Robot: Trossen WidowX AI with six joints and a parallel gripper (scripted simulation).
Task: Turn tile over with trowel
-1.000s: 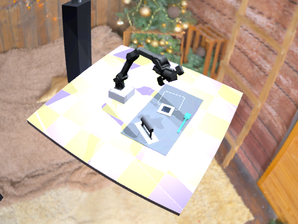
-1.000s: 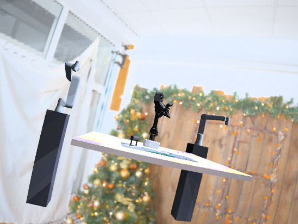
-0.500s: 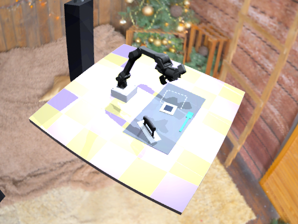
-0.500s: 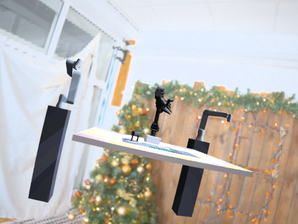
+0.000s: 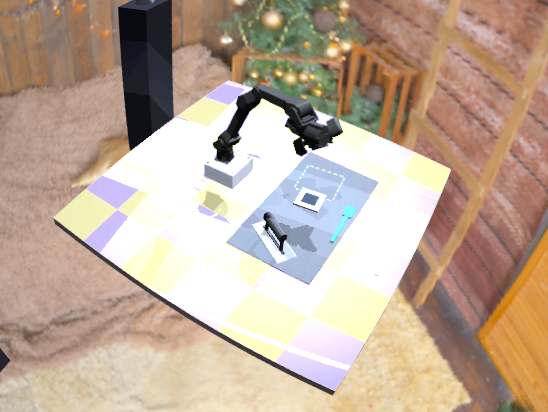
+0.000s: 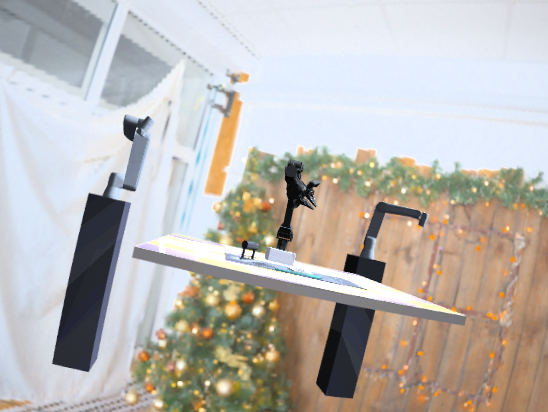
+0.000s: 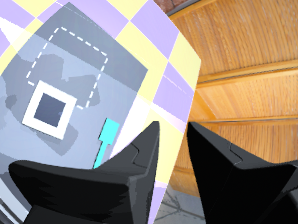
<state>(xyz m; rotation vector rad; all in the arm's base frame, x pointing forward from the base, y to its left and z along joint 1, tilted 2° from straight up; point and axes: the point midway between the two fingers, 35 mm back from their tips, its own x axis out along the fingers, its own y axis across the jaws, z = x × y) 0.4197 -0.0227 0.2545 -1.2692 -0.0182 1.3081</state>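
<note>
The plastering float is 6 cm behind my gripper tip, 26 cm to the right of it and 27 cm below it. Also, from my gripper tip: grey mat: 3 cm behind, 3 cm to the right, 33 cm below; then white tile: 5 cm behind, 1 cm to the left, 30 cm below; then teal trowel: 11 cm ahead, 2 cm to the right, 31 cm below.
</note>
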